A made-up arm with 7 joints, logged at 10 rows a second.
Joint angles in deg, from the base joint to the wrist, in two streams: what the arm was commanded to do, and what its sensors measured. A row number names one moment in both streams.
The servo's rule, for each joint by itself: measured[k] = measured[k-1] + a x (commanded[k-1-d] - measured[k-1]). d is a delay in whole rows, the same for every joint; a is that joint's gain. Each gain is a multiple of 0.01, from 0.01 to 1. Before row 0 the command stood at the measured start. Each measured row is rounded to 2 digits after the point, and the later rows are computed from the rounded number. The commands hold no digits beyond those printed.
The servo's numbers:
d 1
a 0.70 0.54 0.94 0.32 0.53 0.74 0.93
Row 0, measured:
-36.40, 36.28, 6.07, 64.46, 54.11, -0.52, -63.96
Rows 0 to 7, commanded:
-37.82, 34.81, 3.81, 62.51, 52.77, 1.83, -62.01
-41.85, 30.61, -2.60, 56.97, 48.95, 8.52, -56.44
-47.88, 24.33, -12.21, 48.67, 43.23, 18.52, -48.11
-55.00, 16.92, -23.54, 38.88, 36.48, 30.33, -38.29
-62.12, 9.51, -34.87, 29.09, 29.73, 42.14, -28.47
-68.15, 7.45, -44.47, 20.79, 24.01, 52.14, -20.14
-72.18, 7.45, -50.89, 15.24, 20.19, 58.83, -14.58
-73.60, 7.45, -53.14, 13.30, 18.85, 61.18, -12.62
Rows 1 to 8, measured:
-36.40, 36.28, 6.07, 64.46, 54.11, -0.52, -63.96
-37.39, 35.49, 3.95, 63.84, 53.40, 1.22, -62.15
-40.51, 32.85, -2.21, 61.64, 51.04, 6.62, -56.84
-45.67, 28.25, -11.61, 57.49, 46.90, 15.43, -48.72
-52.20, 22.13, -22.82, 51.53, 41.38, 26.46, -39.02
-59.14, 15.32, -34.15, 44.35, 35.21, 38.06, -29.21
-65.45, 11.07, -43.85, 36.81, 29.27, 48.48, -20.77
-70.16, 9.12, -50.47, 29.91, 24.46, 56.14, -15.01

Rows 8 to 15, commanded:
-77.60, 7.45, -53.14, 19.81, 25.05, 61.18, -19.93
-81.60, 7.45, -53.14, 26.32, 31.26, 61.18, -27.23
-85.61, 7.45, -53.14, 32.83, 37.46, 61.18, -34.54
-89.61, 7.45, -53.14, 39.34, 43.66, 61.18, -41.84
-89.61, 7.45, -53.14, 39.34, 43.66, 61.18, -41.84
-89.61, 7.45, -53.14, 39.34, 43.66, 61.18, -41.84
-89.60, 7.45, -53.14, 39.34, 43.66, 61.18, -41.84
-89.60, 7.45, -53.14, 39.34, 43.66, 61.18, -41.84
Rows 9 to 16, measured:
-72.57, 8.22, -52.98, 24.59, 21.49, 59.87, -12.79
-76.09, 7.80, -53.13, 23.06, 23.38, 60.84, -19.43
-79.95, 7.61, -53.14, 24.10, 27.56, 61.09, -26.68
-83.91, 7.52, -53.14, 26.89, 32.81, 61.16, -33.99
-87.90, 7.48, -53.14, 30.87, 38.56, 61.17, -41.29
-89.10, 7.46, -53.14, 33.58, 41.26, 61.18, -41.80
-89.46, 7.45, -53.14, 35.42, 42.53, 61.18, -41.84
-89.56, 7.45, -53.14, 36.67, 43.13, 61.18, -41.84

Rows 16 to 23, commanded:
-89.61, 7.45, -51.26, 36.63, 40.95, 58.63, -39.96
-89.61, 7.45, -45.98, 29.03, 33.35, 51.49, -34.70
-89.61, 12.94, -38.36, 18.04, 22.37, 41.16, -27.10
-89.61, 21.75, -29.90, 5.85, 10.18, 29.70, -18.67
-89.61, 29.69, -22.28, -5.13, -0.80, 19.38, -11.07
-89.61, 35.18, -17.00, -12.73, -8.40, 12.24, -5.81
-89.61, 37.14, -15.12, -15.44, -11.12, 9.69, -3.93
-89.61, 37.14, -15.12, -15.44, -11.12, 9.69, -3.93
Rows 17 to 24, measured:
-89.59, 7.45, -53.14, 37.52, 43.41, 61.18, -41.84
-89.60, 7.45, -51.37, 37.24, 42.11, 59.29, -40.09
-89.61, 7.45, -46.30, 34.61, 37.47, 53.52, -35.08
-89.61, 10.41, -38.84, 29.31, 29.47, 44.37, -27.66
-89.61, 16.53, -30.44, 21.80, 19.25, 33.51, -19.30
-89.61, 23.64, -22.77, 13.18, 8.62, 23.05, -11.65
-89.61, 29.87, -17.35, 4.89, -0.40, 15.05, -6.22
-89.61, 33.80, -15.25, -1.62, -6.08, 11.08, -4.09

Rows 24 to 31, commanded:
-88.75, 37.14, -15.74, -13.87, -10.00, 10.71, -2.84
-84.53, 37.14, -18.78, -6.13, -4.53, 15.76, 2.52
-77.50, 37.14, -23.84, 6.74, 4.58, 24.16, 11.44
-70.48, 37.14, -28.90, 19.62, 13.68, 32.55, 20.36
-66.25, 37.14, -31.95, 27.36, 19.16, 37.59, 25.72
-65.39, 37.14, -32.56, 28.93, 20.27, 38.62, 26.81
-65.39, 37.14, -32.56, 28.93, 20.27, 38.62, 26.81
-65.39, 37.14, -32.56, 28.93, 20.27, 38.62, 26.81
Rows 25 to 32, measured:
-89.61, 35.60, -15.13, -6.04, -8.75, 10.05, -3.94
-89.01, 36.43, -15.70, -8.55, -9.41, 10.54, -2.92
-85.87, 36.81, -18.60, -7.78, -6.82, 14.40, 2.14
-80.01, 36.99, -23.53, -3.13, -0.78, 21.62, 10.79
-73.34, 37.07, -28.58, 4.15, 6.88, 29.71, 19.69
-68.38, 37.11, -31.75, 11.58, 13.39, 35.54, 25.30
-66.29, 37.13, -32.51, 17.13, 17.04, 37.82, 26.70
-65.66, 37.14, -32.56, 20.91, 18.75, 38.41, 26.80

